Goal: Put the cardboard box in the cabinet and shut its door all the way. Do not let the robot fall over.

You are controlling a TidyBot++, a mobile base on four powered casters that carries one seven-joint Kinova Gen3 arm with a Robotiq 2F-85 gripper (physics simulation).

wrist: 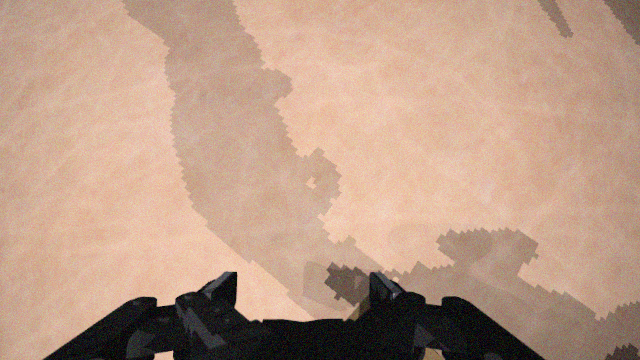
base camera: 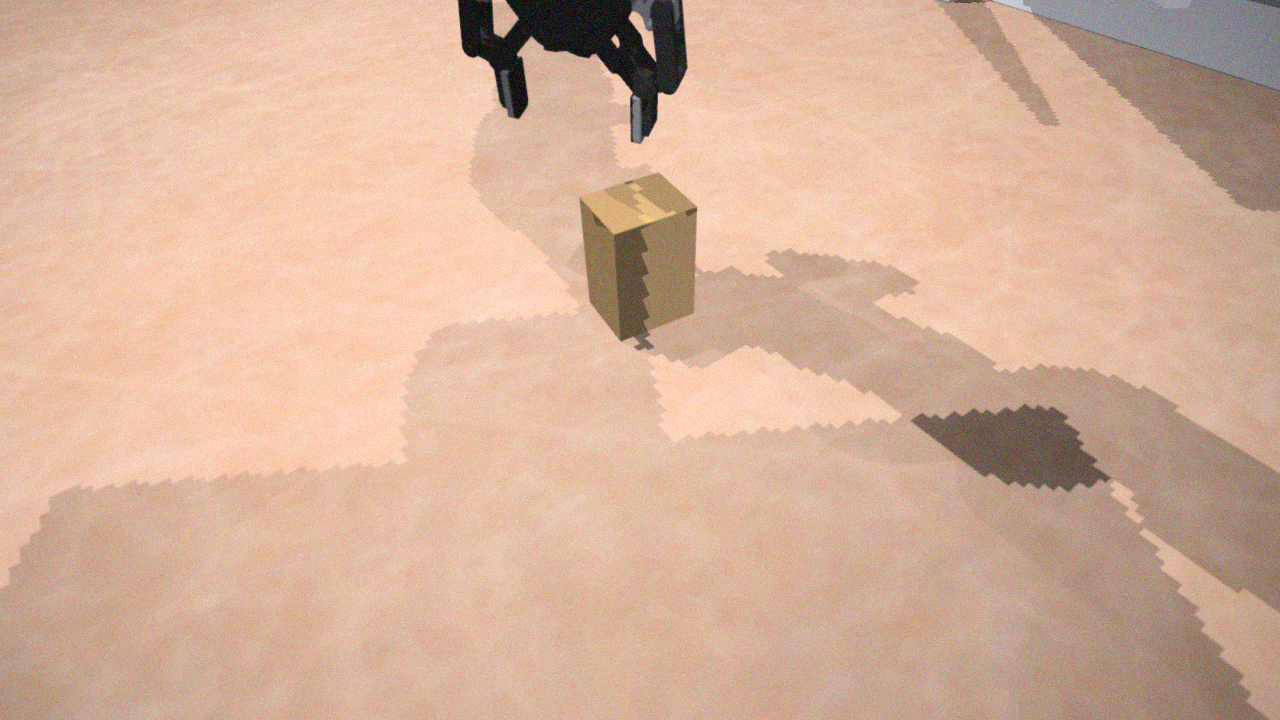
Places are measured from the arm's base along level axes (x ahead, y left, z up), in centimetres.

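Pixels of known places: gripper, between the fingertips: (wrist: 304,287) (base camera: 578,124).
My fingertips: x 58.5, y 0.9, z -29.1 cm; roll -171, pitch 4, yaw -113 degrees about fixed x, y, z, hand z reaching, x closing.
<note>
Ahead of a thing's pixels: the offset from my fingertips to its top centre. "spot": to the spot under its first point. Level surfaces: height alone.
The cardboard box {dz -1.6, dx -8.1, dy -3.5 cm} (base camera: 638,268) stands upright on the floor near the middle of the base camera view. In the wrist view small tan parts of the box {spot: dz -1.6, dx -7.6, dy -6.3 cm} (wrist: 434,355) show at the bottom, behind the gripper, which hides the rest. My gripper (base camera: 575,128) (wrist: 304,287) is open and empty. Its fingers point down, above the floor; in the base camera view they appear above and slightly left of the box, apart from it. The cabinet cannot be made out for certain in these views.
A grey-blue surface (base camera: 1163,40) crosses the top right corner of the base camera view; I cannot tell whether it belongs to the cabinet or a wall. Shadows lie across the pinkish floor {dz -10.6 cm} (base camera: 268,223) (wrist: 450,125) around the box.
</note>
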